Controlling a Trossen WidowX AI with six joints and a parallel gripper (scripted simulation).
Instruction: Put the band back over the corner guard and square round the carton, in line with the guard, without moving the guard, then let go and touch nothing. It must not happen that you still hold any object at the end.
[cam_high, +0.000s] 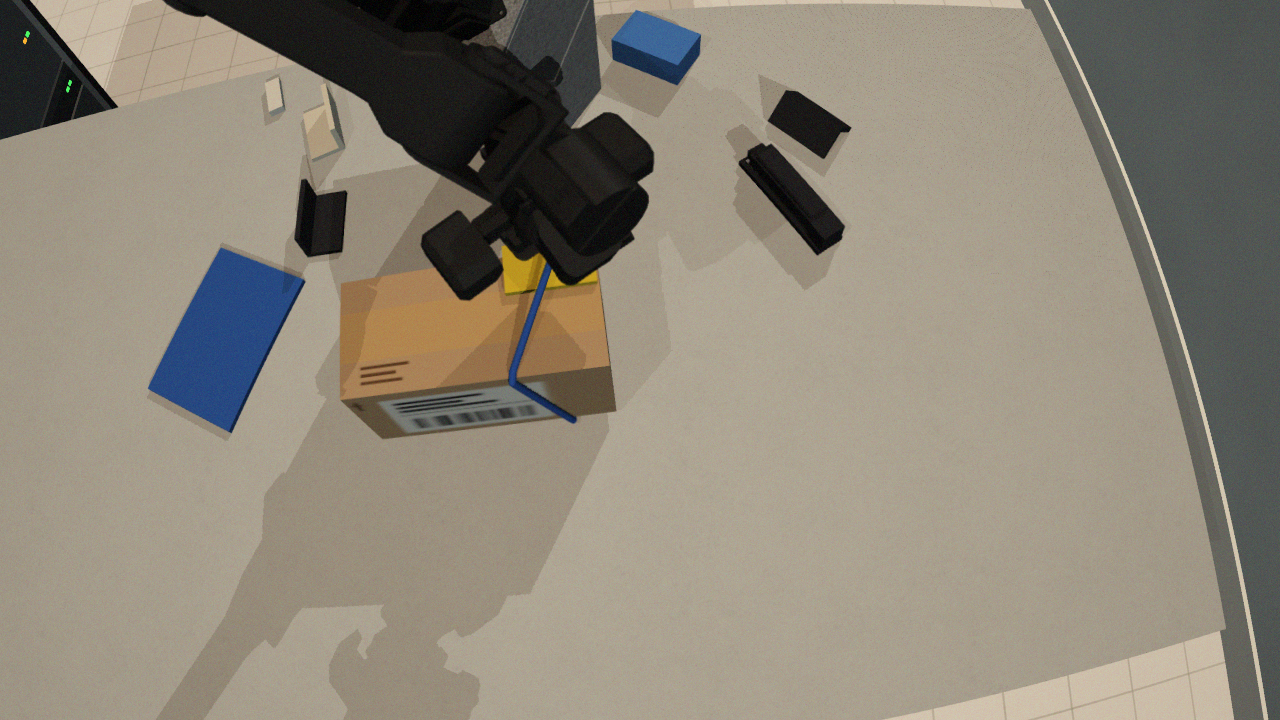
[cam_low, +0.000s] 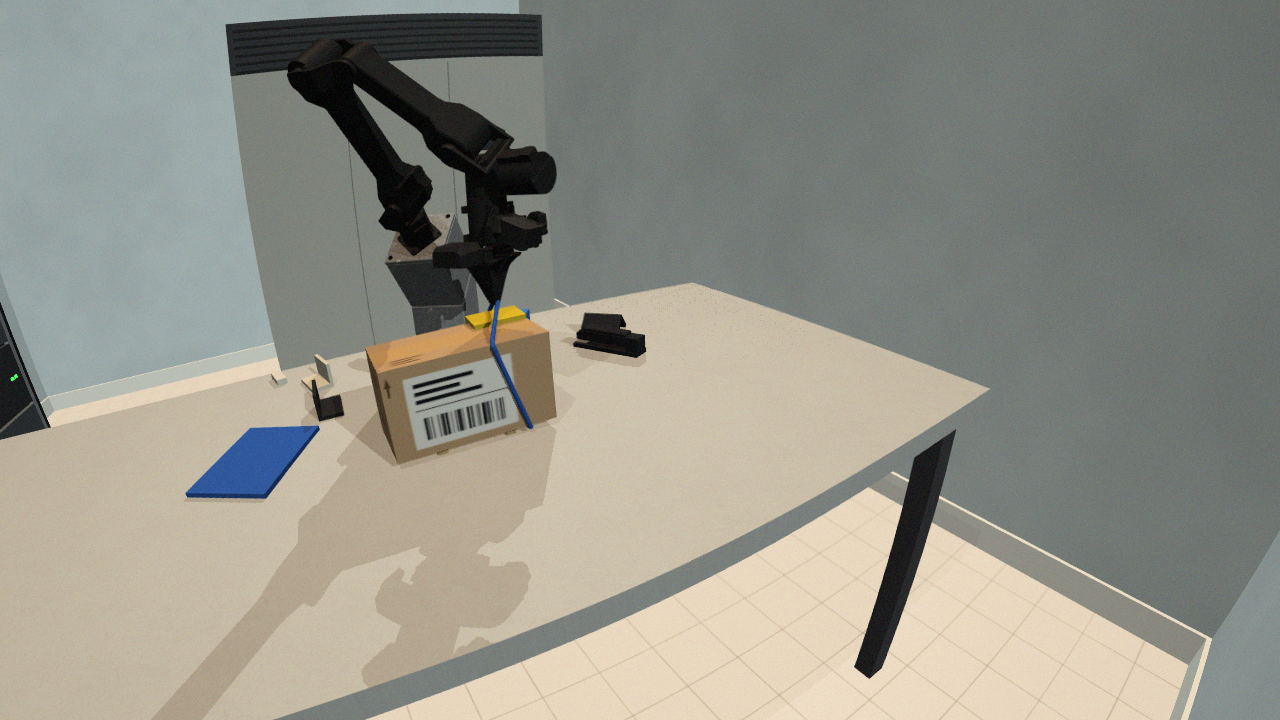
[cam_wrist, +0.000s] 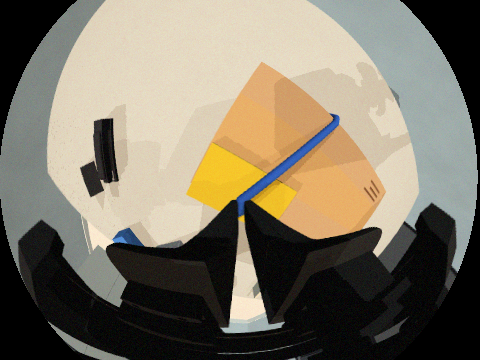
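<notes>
My gripper is now 10 mm past the yellow corner guard and 60 mm above it. From my hand the other things lie so: black stapler-like bar 40 mm behind, 280 mm to the left, 180 mm below; then blue block 290 mm behind, 230 mm to the left, 180 mm below; then brown carton 20 mm ahead, 90 mm to the right, 120 mm below.
</notes>
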